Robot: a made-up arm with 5 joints.
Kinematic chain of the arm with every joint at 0, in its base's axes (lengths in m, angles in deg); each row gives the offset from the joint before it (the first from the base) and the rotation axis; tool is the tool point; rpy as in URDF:
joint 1: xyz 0 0 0.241 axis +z
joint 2: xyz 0 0 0 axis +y
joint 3: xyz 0.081 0 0.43 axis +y
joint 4: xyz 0.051 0 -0.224 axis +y
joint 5: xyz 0.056 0 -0.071 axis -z
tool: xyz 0 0 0 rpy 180 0 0
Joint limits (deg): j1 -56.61..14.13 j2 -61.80..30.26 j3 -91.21..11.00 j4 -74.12..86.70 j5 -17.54..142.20
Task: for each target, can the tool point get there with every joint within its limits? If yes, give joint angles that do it. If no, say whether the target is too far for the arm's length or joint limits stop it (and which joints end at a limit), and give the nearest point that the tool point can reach.
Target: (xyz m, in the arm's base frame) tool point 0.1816 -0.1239 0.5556
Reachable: yes | joints -34.31 -12.33 -17.31 -53.16 114.81
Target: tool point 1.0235 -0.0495 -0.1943
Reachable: no: too far | nearest point 0.5082 -0.0246 0.3411 | short by 0.743 m
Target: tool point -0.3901 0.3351 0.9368
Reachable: no: too far | nearest point -0.2677 0.2300 0.7974 | short by 0.213 m
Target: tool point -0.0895 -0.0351 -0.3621
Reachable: no: joint limits stop it (at a limit: joint 1, joint 2) | nearest point 0.1028 -0.1559 0.2674 | short by 0.669 m
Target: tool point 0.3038 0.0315 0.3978
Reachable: yes | joints 5.92 8.33 -16.80 -14.93 113.95
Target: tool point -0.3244 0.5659 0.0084
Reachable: no: joint limits stop it (at a limit: joint 1, joint 2, joint 3, joint 4) | nearest point -0.0722 0.1095 0.3232 | short by 0.609 m
